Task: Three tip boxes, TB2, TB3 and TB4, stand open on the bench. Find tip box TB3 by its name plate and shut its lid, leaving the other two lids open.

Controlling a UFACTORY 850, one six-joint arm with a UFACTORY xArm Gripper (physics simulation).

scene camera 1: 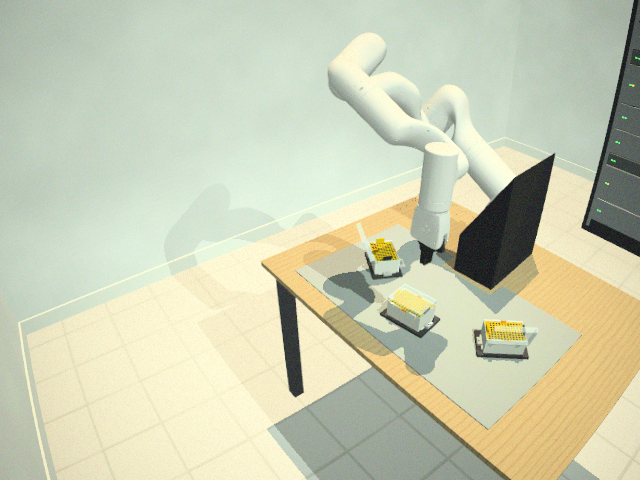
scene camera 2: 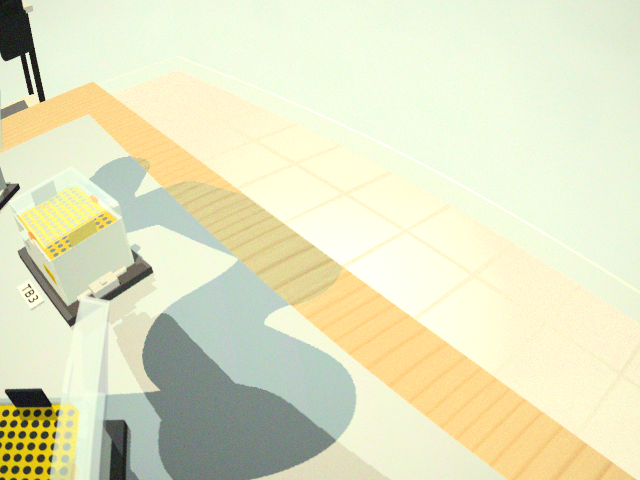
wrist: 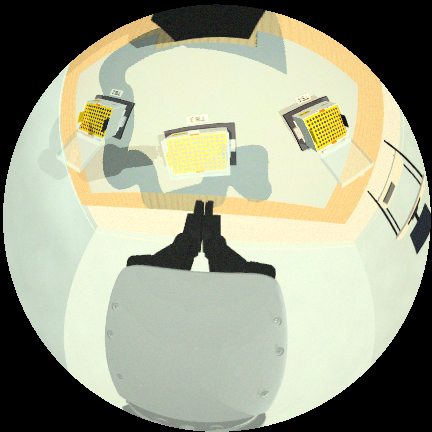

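Note:
Tip box TB3 [scene camera 1: 410,310] [scene camera 2: 92,263] [wrist: 197,155], by its name plate [scene camera 2: 29,293] [wrist: 197,119], stands in the middle; its clear lid lies down over the yellow rack. Tip box TB2 [scene camera 1: 386,264] [scene camera 2: 31,444] [wrist: 97,119] stands at one side with its clear lid [scene camera 1: 362,236] [scene camera 2: 85,382] [wrist: 81,151] open. Tip box TB4 [scene camera 1: 504,343] [wrist: 325,129] stands at the other side, its lid [scene camera 1: 531,333] [wrist: 346,161] open. My gripper [scene camera 1: 425,259] [wrist: 204,211] is shut and empty, above the mat behind TB3, apart from the boxes. It does not show in scene camera 2.
A tall black block [scene camera 1: 496,242] [wrist: 207,22] stands on the wooden bench [scene camera 1: 584,284] behind the grey mat [scene camera 1: 485,403] [wrist: 200,80]. The boxes sit on dark bases. A server rack [scene camera 1: 615,198] stands beyond the bench at the right.

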